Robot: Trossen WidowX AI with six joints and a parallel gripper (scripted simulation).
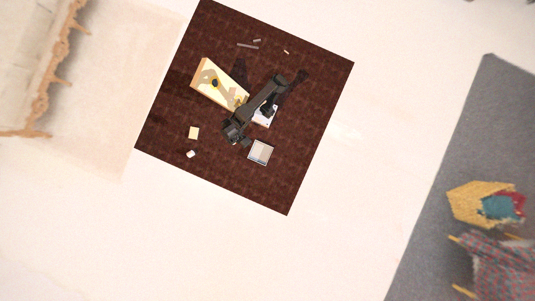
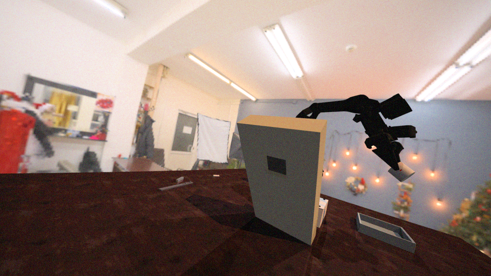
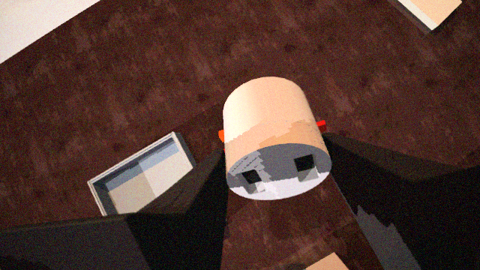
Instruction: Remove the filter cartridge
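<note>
Now: gripper tip 24 cm above the grey tray, 17 cm past it and 2 cm to the left of it. From my gripper tip the other things lie so: small peg (76 cm to the right, 24 cm below, 11 cm ahead); then service panel (26 cm ahead, 22 cm to the right, 10 cm below); then round filter cartridge (right at my gripper tip).
</note>
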